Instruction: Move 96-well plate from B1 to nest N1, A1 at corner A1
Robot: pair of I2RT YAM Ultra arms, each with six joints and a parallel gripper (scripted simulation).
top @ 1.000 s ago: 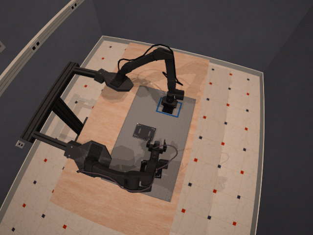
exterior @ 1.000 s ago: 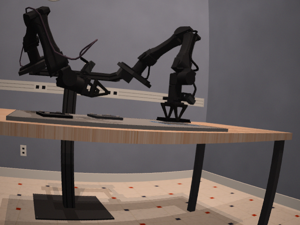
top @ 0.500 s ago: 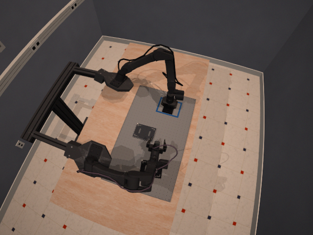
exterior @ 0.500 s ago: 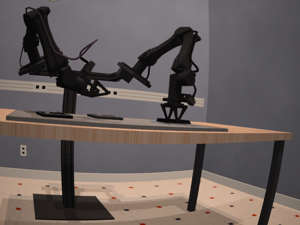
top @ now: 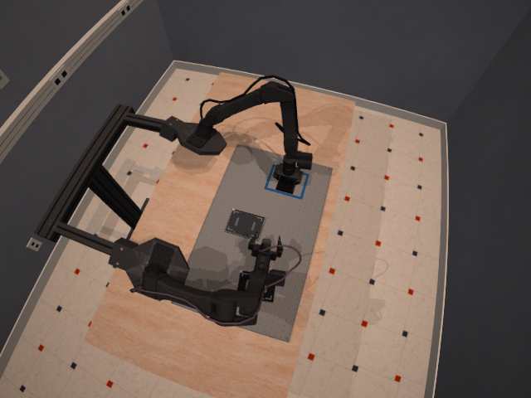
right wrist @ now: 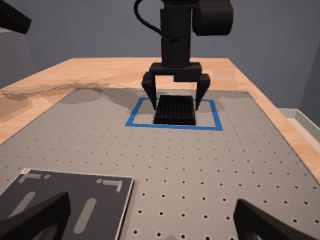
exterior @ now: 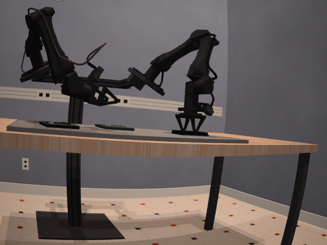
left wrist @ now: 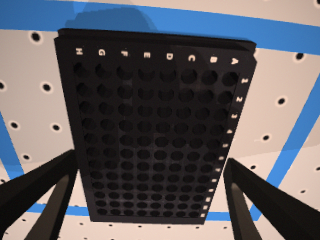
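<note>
The 96-well plate lies 10 mm to the left of my left hand and 10 mm below it. Also, from my left hand: A1 label (480 mm to the right, 130 mm behind); then black plate nest (530 mm to the right, 50 mm behind, 10 mm below).
</note>
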